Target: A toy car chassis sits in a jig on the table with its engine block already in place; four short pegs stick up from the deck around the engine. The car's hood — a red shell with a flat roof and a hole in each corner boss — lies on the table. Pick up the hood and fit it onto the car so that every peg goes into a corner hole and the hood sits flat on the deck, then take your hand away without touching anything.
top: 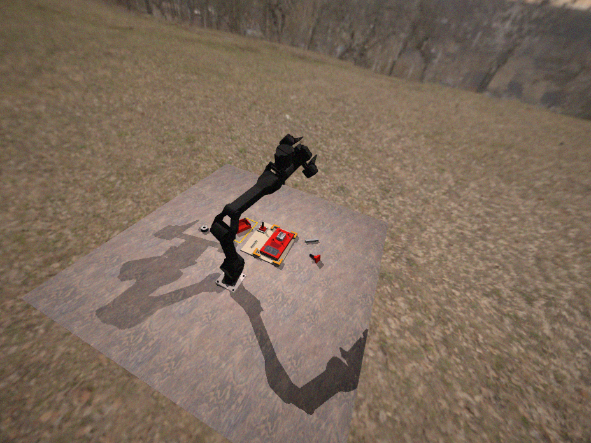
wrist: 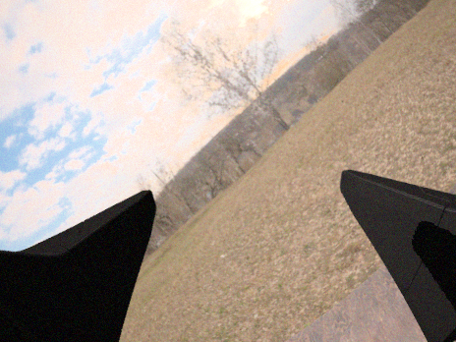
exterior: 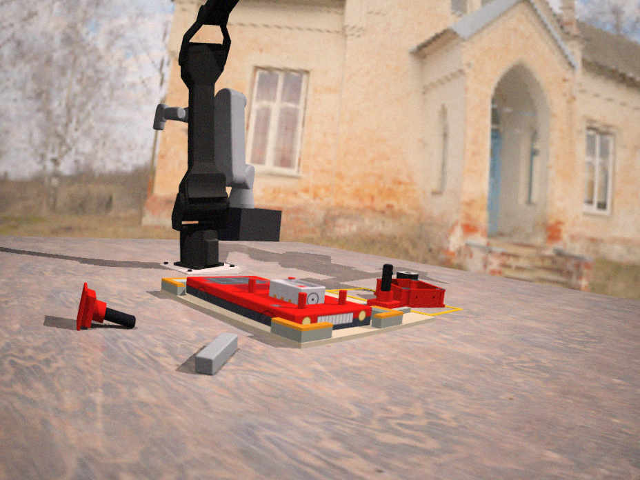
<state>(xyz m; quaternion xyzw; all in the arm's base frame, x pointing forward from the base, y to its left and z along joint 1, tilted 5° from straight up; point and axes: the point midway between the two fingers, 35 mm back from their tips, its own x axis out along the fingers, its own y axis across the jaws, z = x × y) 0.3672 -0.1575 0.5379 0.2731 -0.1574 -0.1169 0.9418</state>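
The red hood lies 5 cm behind my gripper tip, 31 cm to the left of it and 54 cm below it. The rest, counted from my gripper tip: tan jig 10 cm behind, 9 cm to the left, 54 cm below; white engine block 6 cm behind, 6 cm to the left, 53 cm below.
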